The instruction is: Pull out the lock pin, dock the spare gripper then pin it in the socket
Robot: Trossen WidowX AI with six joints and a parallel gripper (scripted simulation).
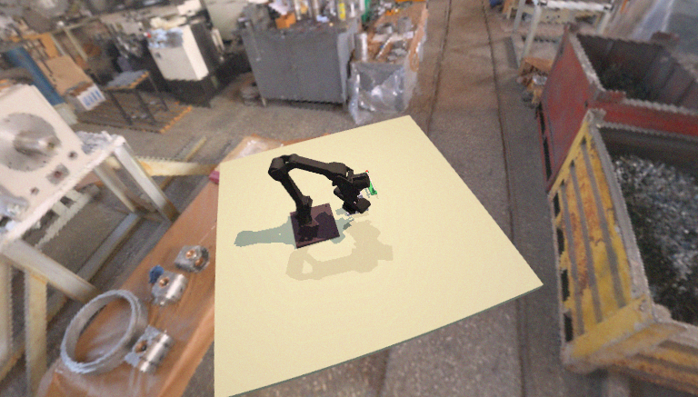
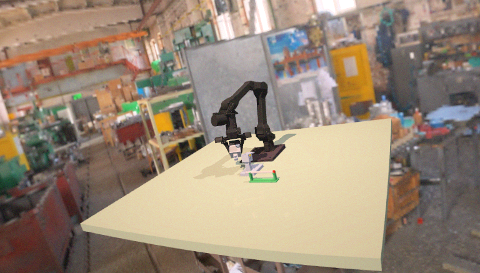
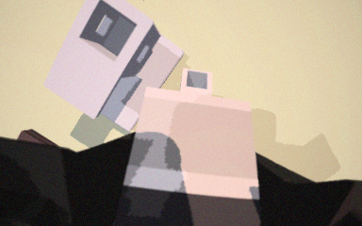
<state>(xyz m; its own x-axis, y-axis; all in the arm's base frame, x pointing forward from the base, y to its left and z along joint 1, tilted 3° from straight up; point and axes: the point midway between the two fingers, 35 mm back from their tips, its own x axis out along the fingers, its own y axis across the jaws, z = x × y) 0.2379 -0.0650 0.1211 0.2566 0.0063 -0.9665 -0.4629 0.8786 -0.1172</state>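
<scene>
The green cradle is 13 cm ahead of my gripper tip, 20 cm to the left of it and 7 cm below it. Round my gripper tip: spare gripper 2 cm above; mount 2 cm ahead, 8 cm to the left, 4 cm below.
</scene>
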